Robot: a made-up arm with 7 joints.
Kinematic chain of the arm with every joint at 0, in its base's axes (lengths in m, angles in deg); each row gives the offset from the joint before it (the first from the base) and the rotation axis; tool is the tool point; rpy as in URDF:
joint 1: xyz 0 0 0 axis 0.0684 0.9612 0.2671
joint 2: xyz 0 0.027 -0.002 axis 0.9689 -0.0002 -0.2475
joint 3: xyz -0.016 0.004 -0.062 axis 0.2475 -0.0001 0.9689
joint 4: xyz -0.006 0 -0.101 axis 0.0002 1 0
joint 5: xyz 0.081 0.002 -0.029 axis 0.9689 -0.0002 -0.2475
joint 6: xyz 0.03 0 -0.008 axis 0.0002 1 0
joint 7: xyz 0.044 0 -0.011 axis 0.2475 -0.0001 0.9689
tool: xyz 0 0 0 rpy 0 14.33 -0.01
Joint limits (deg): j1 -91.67..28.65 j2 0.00..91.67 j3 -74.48..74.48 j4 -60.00..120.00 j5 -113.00..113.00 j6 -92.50..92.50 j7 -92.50..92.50
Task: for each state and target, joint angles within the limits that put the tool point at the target. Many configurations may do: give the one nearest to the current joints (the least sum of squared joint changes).
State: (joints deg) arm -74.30 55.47 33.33 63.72 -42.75 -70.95 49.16
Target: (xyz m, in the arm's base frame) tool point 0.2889 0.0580 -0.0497
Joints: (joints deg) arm -74.58 10.30 19.12 64.15 -37.67 -77.08 49.16
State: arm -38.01 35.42 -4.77 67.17 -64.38 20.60 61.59
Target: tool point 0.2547 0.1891 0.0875
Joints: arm -77.49 59.85 6.11 38.94 -65.92 14.76 61.59
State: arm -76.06 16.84 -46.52 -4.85 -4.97 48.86 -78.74
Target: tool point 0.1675 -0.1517 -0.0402
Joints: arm -72.89 5.33 -56.75 -12.64 -7.16 47.42 -78.74
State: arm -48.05 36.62 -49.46 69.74 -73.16 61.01 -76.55
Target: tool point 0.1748 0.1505 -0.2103
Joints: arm -48.28 42.29 -49.42 68.27 -75.21 75.28 -76.55
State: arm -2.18 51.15 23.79 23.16 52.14 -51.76 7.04
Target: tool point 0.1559 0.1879 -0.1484
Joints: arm -10.37 44.54 17.77 25.16 53.36 -49.87 7.04
